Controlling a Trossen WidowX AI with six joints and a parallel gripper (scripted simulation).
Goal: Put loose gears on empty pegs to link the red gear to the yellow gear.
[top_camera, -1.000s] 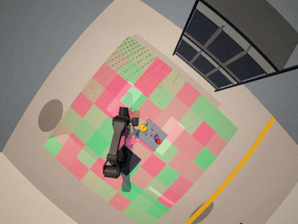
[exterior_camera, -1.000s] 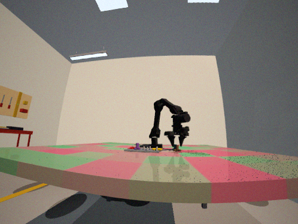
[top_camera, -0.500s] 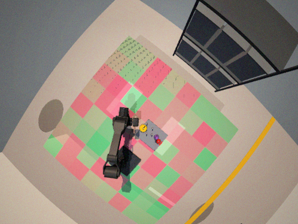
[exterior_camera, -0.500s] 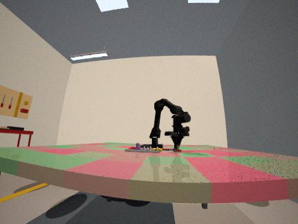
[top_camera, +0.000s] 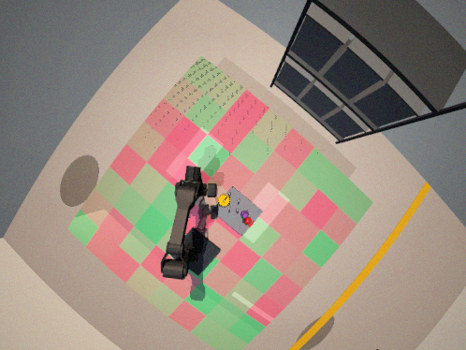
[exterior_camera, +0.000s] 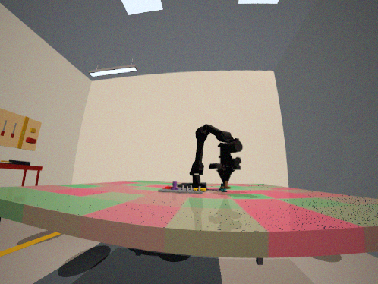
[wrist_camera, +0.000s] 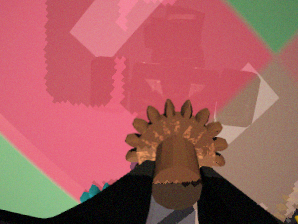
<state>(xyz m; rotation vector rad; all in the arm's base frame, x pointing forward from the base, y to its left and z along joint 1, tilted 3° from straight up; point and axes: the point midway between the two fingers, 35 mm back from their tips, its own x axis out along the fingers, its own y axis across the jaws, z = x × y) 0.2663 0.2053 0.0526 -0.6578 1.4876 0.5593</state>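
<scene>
My gripper tip is now 70 mm short of the purple gear, 260 mm to the left of it and 20 mm above it. From my gripper tip the other things lie so: yellow gear (40 mm ahead, 130 mm to the right, 30 mm below); then brown gear (10 mm below); then teal gear (70 mm behind, 10 mm to the right, 30 mm below).
</scene>
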